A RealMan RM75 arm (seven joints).
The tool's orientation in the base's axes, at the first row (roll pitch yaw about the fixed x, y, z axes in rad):
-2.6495 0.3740 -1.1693
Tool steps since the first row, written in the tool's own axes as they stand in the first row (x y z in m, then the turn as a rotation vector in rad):
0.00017 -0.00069 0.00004 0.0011 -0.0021 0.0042
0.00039 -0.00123 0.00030 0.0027 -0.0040 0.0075
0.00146 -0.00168 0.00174 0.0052 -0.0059 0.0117
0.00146 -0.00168 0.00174 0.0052 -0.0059 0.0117
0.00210 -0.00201 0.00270 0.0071 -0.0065 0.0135
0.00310 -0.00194 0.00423 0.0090 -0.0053 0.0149
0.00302 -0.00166 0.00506 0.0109 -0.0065 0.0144
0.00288 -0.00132 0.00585 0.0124 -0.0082 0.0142
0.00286 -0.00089 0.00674 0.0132 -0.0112 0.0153
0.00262 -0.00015 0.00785 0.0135 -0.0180 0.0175
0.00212 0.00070 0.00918 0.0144 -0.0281 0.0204
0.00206 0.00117 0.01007 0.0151 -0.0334 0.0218
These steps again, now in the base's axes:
0.00068 0.00000 0.00021 0.0035 0.0015 -0.0029
0.00132 0.00004 0.00015 0.0068 0.0020 -0.0054
0.00255 -0.00010 -0.00122 0.0107 0.0023 -0.0089
0.00255 -0.00010 -0.00122 0.0107 0.0023 -0.0089
0.00336 -0.00013 -0.00210 0.0125 0.0016 -0.0108
0.00414 -0.00026 -0.00375 0.0125 0.0004 -0.0132
0.00412 0.00015 -0.00452 0.0141 -0.0012 -0.0129
0.00402 0.00059 -0.00527 0.0161 -0.0023 -0.0126
0.00391 0.00096 -0.00618 0.0194 -0.0019 -0.0124
0.00351 0.00156 -0.00733 0.0261 0.0002 -0.0114
0.00299 0.00247 -0.00861 0.0362 0.0027 -0.0096
0.00283 0.00286 -0.00953 0.0416 0.0037 -0.0087

